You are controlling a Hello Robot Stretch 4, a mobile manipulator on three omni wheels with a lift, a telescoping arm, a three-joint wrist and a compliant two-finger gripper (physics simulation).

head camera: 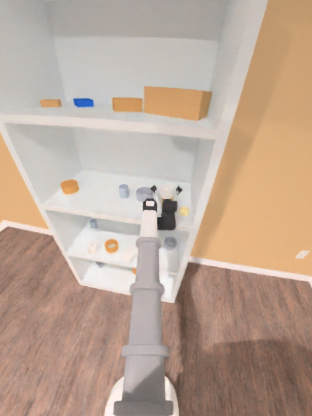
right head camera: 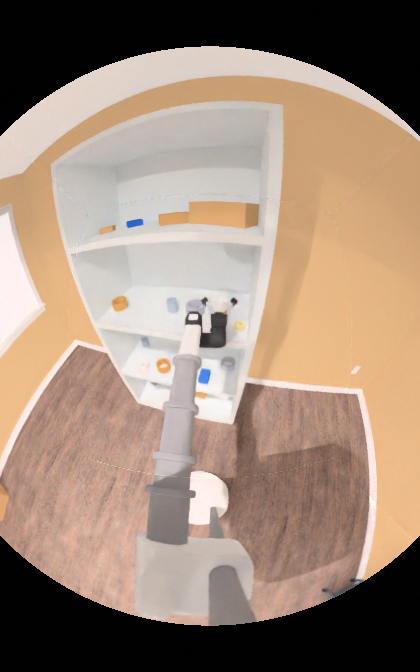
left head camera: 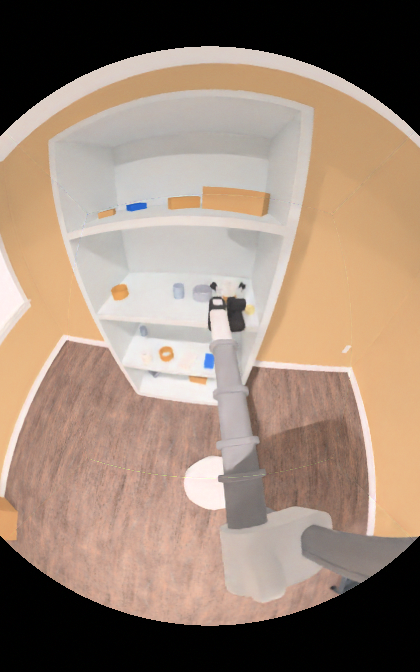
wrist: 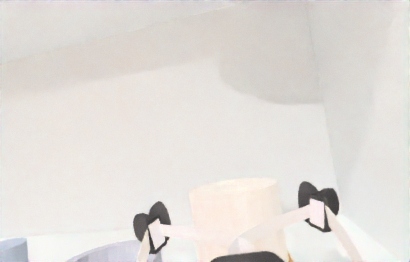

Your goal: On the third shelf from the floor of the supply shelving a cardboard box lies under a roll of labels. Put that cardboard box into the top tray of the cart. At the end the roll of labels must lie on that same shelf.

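Frame: origin at the robot's base, x ahead, y left, z up, level; metres.
Seen in the pictures: gripper, fingertip midpoint: (head camera: 166, 187).
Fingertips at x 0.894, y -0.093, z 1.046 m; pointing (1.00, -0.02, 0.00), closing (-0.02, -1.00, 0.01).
Pixels of each thing's middle, then the offset from my fingertips to it. Level surfaces: height alone.
- third shelf, its level: dz -0.083 m
- grey-violet ring, body centre: (head camera: 144, 194) dx +0.000, dy +0.127, dz -0.059 m
- blue-grey cylinder, body centre: (head camera: 124, 191) dx +0.010, dy +0.252, dz -0.048 m
- orange ring, body centre: (head camera: 70, 186) dx +0.056, dy +0.602, dz -0.058 m
- yellow piece, body centre: (head camera: 184, 211) dx -0.128, dy -0.099, dz -0.071 m
- large cardboard box, body centre: (head camera: 177, 102) dx +0.030, dy -0.012, dz +0.424 m
The roll of labels (head camera: 167, 194) (left head camera: 229, 288) (right head camera: 220, 304) (wrist: 240, 202), pale cream, stands upright near the right end of the third shelf (head camera: 97, 195) (left head camera: 150, 300) (right head camera: 145, 316). Under it a small strip of the cardboard box (wrist: 290, 257) shows at the lower edge of the wrist view; the rest is hidden behind the roll and the gripper. My gripper (head camera: 166, 189) (left head camera: 228, 286) (right head camera: 219, 301) (wrist: 232, 207) is open, one fingertip to each side of the roll. In the wrist view both fingertips stand apart from the roll. The cart's top tray cannot be made out.
Left of the gripper stand a grey-violet ring (head camera: 144, 194) (left head camera: 202, 293), a blue-grey cylinder (head camera: 123, 191) (left head camera: 178, 291) and an orange ring (head camera: 69, 187) (left head camera: 119, 292). A yellow piece (head camera: 184, 211) (right head camera: 240, 325) lies near the right side wall. A large cardboard box (head camera: 175, 102) stands on the shelf above.
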